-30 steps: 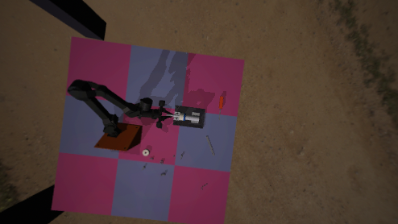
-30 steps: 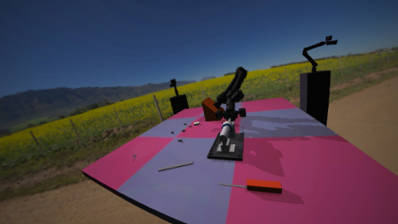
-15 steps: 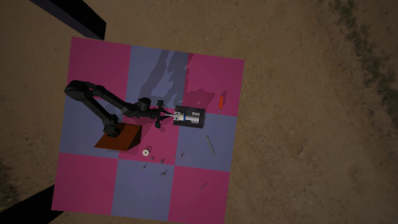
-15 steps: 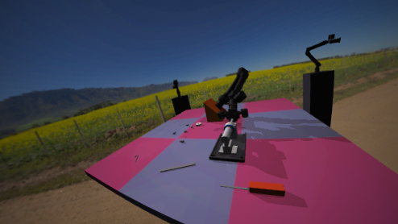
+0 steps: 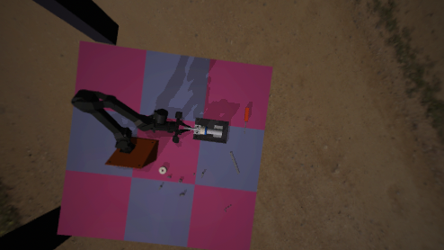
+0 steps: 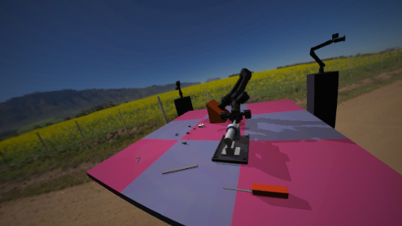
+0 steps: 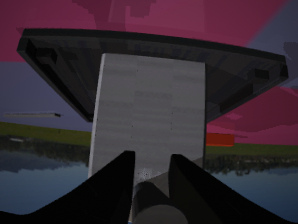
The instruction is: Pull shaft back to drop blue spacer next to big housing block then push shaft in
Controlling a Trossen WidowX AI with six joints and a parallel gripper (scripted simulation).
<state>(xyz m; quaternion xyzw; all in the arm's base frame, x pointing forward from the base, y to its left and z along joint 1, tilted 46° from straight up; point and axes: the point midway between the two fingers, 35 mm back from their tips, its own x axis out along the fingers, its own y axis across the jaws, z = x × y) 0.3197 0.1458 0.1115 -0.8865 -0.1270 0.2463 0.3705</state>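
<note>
Now: the blue spacer 10 cm ahead of my gripper tip and 2 cm above it. From my gripper tip the other things lie so: white ring: 15 cm behind, 32 cm to the right, 6 cm below; then screwdriver: 35 cm ahead, 11 cm to the left, 6 cm below.
</note>
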